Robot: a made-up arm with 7 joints.
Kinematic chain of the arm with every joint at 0, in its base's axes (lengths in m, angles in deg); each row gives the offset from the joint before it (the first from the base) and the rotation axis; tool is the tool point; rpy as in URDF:
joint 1: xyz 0 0 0.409 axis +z
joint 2: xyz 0 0 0 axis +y
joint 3: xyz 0 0 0.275 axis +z
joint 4: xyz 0.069 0 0 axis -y
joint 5: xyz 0.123 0 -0.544 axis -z
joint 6: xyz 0 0 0 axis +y
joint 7: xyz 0.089 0 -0.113 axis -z
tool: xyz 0 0 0 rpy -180 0 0
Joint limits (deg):
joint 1: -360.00..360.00
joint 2: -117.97..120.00
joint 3: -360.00..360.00
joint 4: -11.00..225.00
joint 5: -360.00..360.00
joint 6: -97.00..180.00
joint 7: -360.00..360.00
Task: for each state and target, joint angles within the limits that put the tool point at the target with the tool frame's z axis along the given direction. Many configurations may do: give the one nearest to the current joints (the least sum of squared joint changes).
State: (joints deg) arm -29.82 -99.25 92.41 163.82 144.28 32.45 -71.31
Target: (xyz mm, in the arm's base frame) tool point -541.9 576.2 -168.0 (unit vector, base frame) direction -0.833 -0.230 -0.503
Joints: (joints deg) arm -30.15 -117.97 117.61 147.78 152.14 66.45 -71.31
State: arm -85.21 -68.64 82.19 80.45 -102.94 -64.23 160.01
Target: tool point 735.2 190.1 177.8 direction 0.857 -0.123 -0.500
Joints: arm -102.05 -99.27 95.48 80.28 -54.06 -29.55 160.01
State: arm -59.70 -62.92 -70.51 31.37 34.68 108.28 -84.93
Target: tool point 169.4 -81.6 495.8 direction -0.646 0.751 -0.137
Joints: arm -31.57 -100.80 -62.74 -8.31 24.59 155.03 -84.93
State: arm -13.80 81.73 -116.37 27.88 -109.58 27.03 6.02
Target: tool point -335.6 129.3 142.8 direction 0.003 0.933 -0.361
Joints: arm -38.07 31.92 -134.94 0.28 -66.60 52.59 6.02
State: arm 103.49 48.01 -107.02 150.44 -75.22 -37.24 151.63
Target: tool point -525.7 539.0 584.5 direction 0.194 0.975 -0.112
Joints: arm 137.53 65.91 -140.38 190.04 -113.47 -68.57 151.63
